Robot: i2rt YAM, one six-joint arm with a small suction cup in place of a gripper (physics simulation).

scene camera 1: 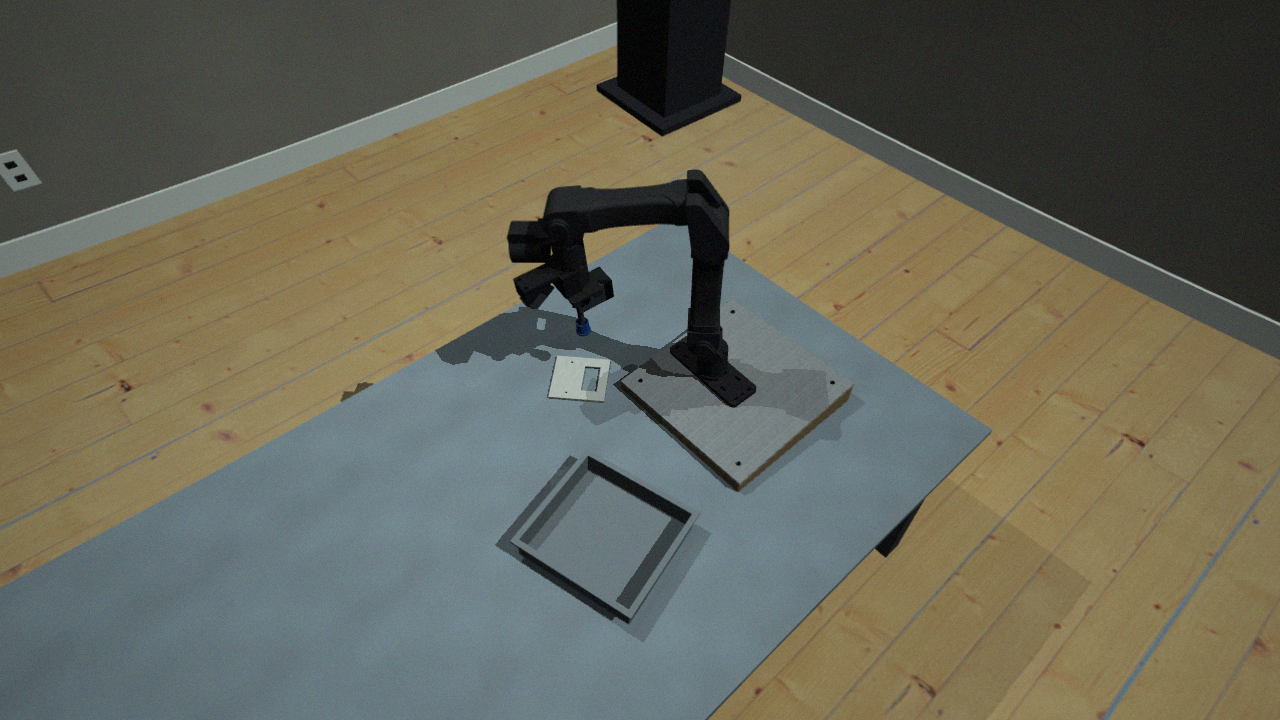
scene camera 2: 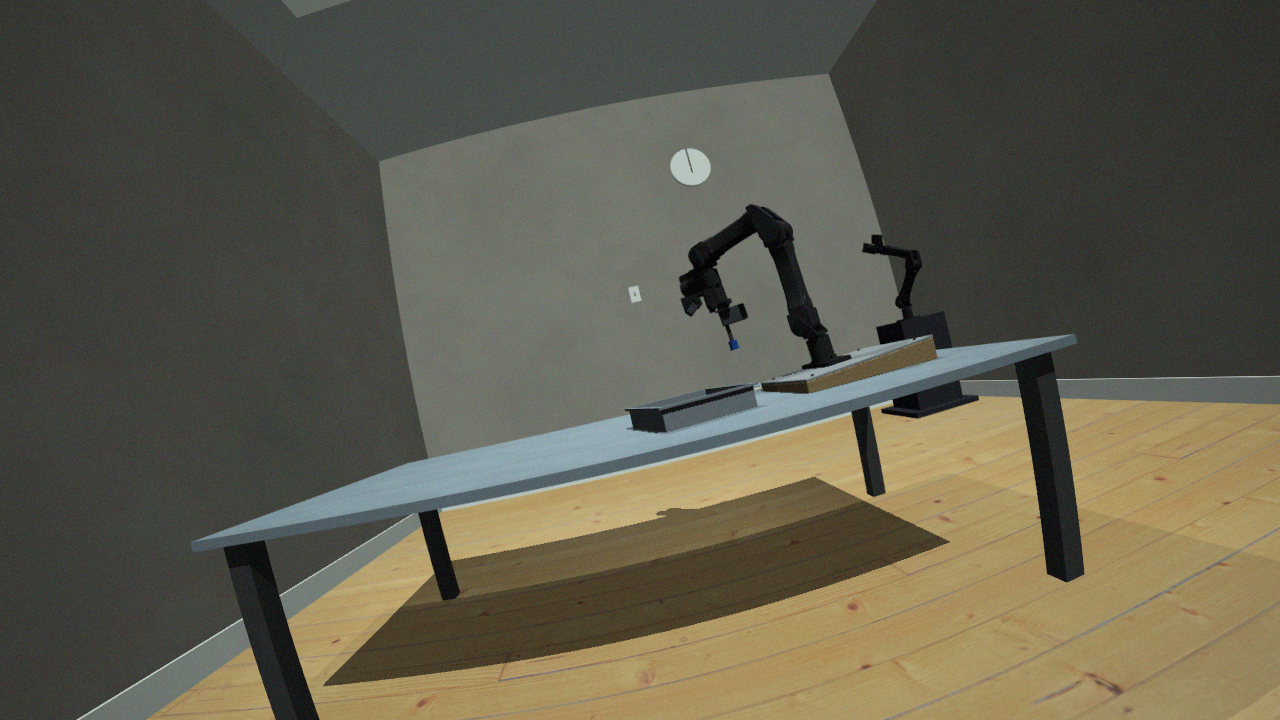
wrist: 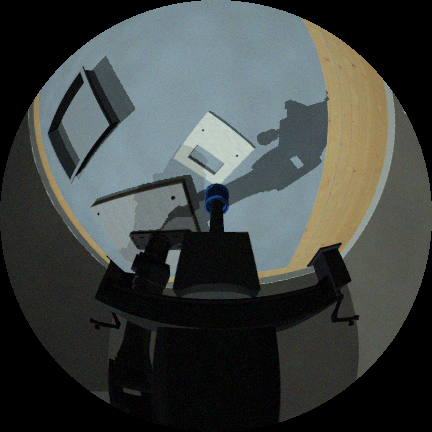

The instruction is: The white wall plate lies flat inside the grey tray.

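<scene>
The white wall plate (scene camera 1: 567,376) (wrist: 220,137) lies flat on the blue-grey table, outside the tray, near a corner of the arm's base board. It has a rectangular opening and small holes. It cannot be made out clearly in scene camera 2. The grey tray (scene camera 1: 599,532) (scene camera 2: 707,413) (wrist: 100,97) stands upright on the table with no object in it. My gripper (scene camera 1: 583,327) (scene camera 2: 733,344) (wrist: 217,197), a blue suction cup, is open and holds nothing. It hangs in the air above the table, apart from the plate, on the side away from the tray.
The arm's base stands on a thick board (scene camera 1: 680,411) (scene camera 2: 872,362) (wrist: 115,215) beside the plate. The far table edge lies beyond the arm. A dark pedestal (scene camera 1: 666,53) (scene camera 2: 926,394) stands on the floor behind, with another arm (scene camera 2: 910,277) on it.
</scene>
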